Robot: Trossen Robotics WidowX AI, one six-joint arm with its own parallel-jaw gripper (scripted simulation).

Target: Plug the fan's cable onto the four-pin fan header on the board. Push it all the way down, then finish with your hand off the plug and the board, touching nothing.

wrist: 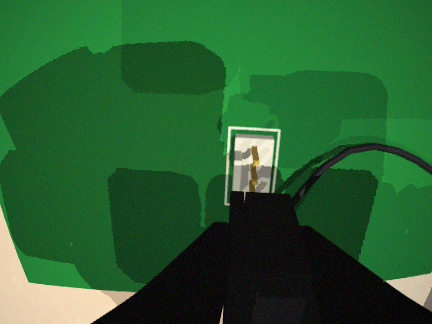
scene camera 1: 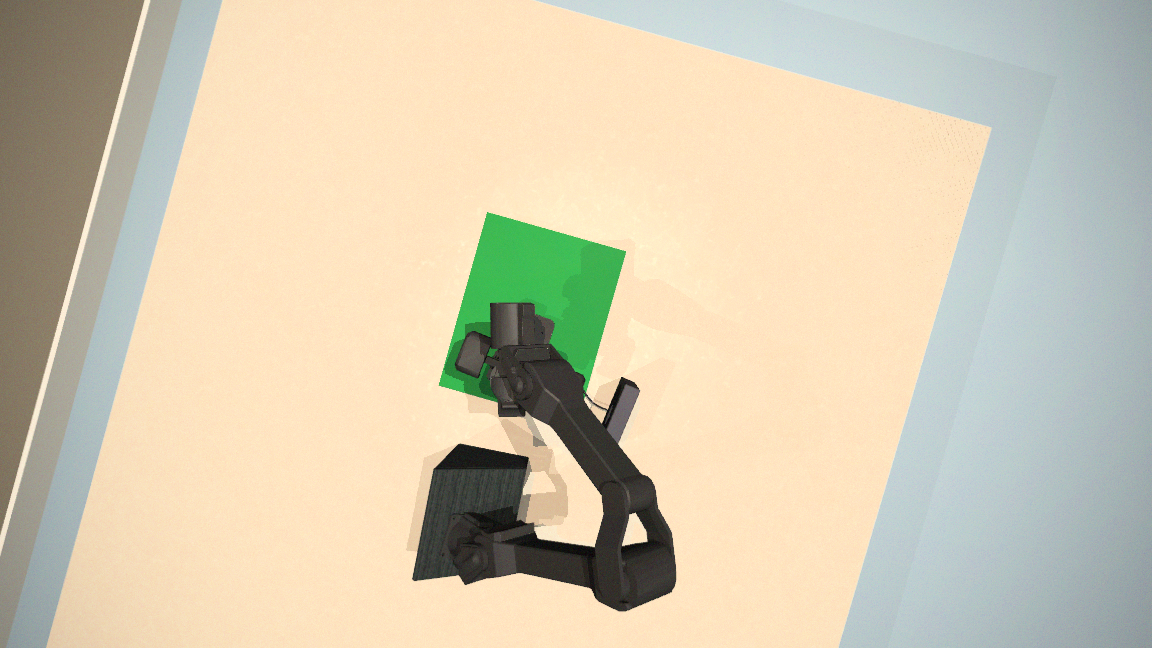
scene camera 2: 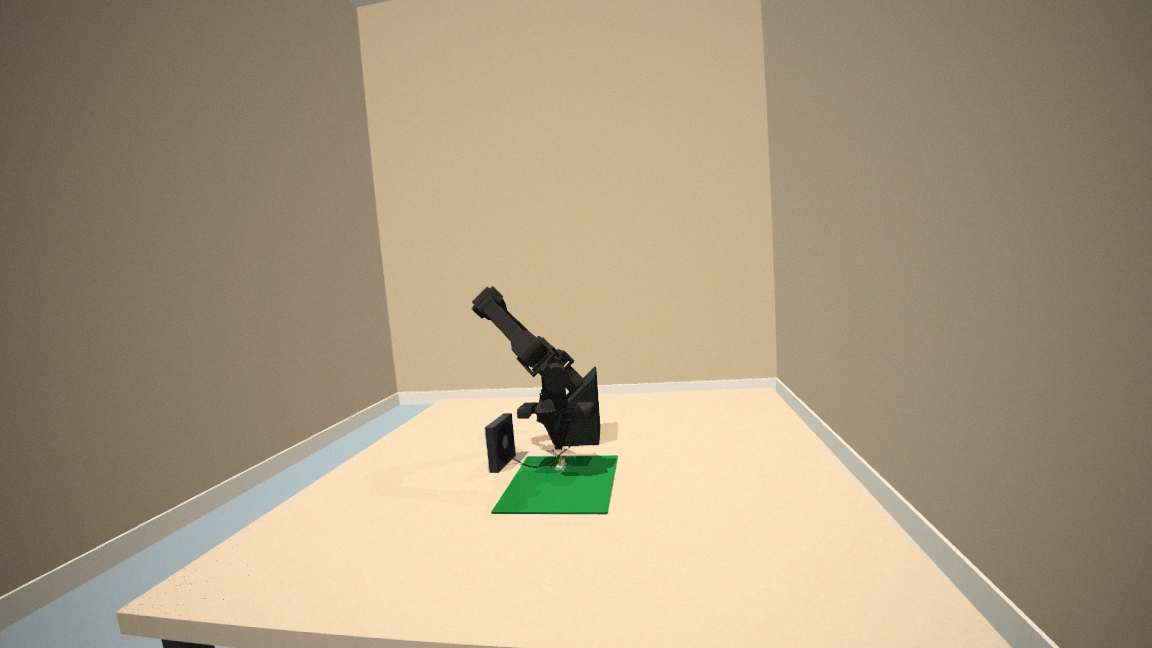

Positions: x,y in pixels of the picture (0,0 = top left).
Labels:
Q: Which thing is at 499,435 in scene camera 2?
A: A black fan.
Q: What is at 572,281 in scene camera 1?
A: A green board.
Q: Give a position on a white four-pin fan header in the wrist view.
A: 243,142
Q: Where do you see a green board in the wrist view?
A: At 121,121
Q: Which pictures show the gripper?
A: The wrist view, scene camera 1 and scene camera 2: all of them.

